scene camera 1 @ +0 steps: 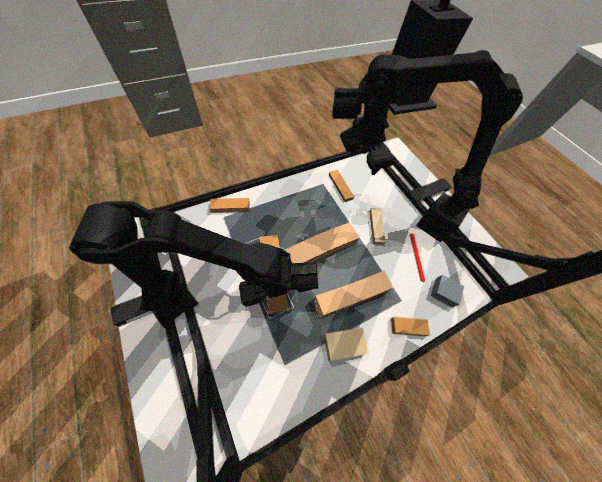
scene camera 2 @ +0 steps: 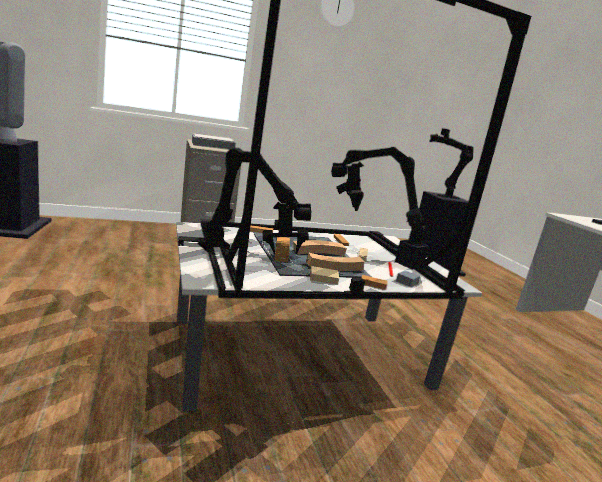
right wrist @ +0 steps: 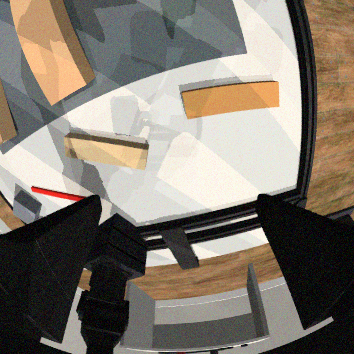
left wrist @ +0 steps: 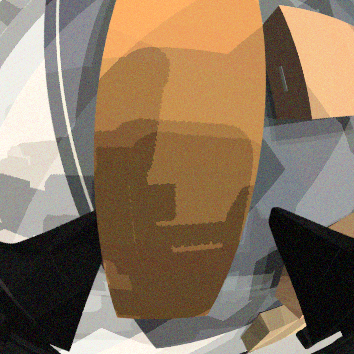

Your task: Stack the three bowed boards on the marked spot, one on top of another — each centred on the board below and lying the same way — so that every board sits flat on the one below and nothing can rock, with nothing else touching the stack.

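Places are measured from the left arm's base along level axes (x ahead, y left, z up), in metres.
Pixels of known places: left gripper, fingertip midpoint: [scene camera 2: 285, 253] [left wrist: 194, 215]; right gripper, fingertip midpoint: [scene camera 1: 368, 163] [scene camera 2: 355, 209] [right wrist: 180, 202]; left arm's base at its link origin: [scene camera 1: 169, 300] [scene camera 2: 214, 241]; right arm's base at its link origin: [scene camera 1: 451, 208] [scene camera 2: 414, 243] [right wrist: 111, 271].
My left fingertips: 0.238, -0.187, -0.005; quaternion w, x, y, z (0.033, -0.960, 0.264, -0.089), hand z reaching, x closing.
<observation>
For each thing: its top centre in the pictures, then the offset to it from my left fingertips, as dx, dy, dz. "spot": a spot on its surface instead. Level surfaces: height alone.
- orange bowed board at its top centre: [left wrist: 187, 96] [scene camera 1: 273, 270] [scene camera 2: 283, 242] +0.018, +0.052, +0.031
- white outlined spot at a spot on its surface: [left wrist: 60, 75] spot: -0.025, +0.109, -0.016
- second board at its top centre: [right wrist: 32, 20] [scene camera 1: 323, 242] [scene camera 2: 320, 242] +0.194, +0.013, +0.033
- third board at its top centre: [scene camera 1: 354, 291] [scene camera 2: 335, 257] +0.142, -0.154, +0.033
- red stick at its top centre: [right wrist: 61, 195] [scene camera 1: 417, 256] +0.416, -0.228, -0.016
- grey block at its top centre: [right wrist: 22, 213] [scene camera 1: 451, 289] [scene camera 2: 409, 274] +0.372, -0.358, +0.014
- dark mat at its surface level: dz -0.016
An orange bowed board [scene camera 1: 269, 241] [scene camera 2: 282, 249] [left wrist: 185, 100] lies on the dark mat, over part of the white outlined spot [left wrist: 60, 75]. The left arm hides its middle in scene camera 1. My left gripper [scene camera 2: 284, 239] [left wrist: 194, 215] is open, low over this board, a finger on each side in the left wrist view; the left one is very near its edge. A second board [scene camera 1: 324, 246] [scene camera 2: 321, 247] [left wrist: 320, 65] [right wrist: 45, 50] and a third board [scene camera 1: 354, 293] [scene camera 2: 335, 262] lie apart, to the right. My right gripper [right wrist: 180, 202] [scene camera 2: 355, 203] is open and empty, high above the table.
Orange blocks [scene camera 1: 229, 204] [scene camera 1: 341, 184] [scene camera 1: 410, 326], pale blocks [scene camera 1: 376, 225] [scene camera 1: 346, 343], a red stick [scene camera 1: 417, 257] and a grey block [scene camera 1: 447, 291] lie around the dark mat [scene camera 1: 288, 351]. A black frame stands around the table.
</observation>
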